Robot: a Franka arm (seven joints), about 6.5 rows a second.
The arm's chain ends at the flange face. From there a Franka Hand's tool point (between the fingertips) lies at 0.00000 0.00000 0.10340 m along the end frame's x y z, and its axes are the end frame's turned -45 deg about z.
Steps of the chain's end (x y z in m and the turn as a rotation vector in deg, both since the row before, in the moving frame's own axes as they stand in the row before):
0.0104, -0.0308, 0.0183, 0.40, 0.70, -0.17
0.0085, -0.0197, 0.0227, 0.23, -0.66, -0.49
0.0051, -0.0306, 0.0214, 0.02, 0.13, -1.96
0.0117, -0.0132, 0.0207, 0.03, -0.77, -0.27
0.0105, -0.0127, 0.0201, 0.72, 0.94, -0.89
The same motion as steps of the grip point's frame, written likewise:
0.0305, -0.0140, 0.0183, -0.21, 0.78, -0.17
0.0194, -0.0091, 0.0227, 0.63, -0.30, -0.49
0.0254, -0.0179, 0.0214, -0.08, 0.11, -1.96
0.0167, -0.0021, 0.0207, 0.57, -0.52, -0.27
0.0185, -0.0013, 0.0201, -0.16, 1.17, -0.89

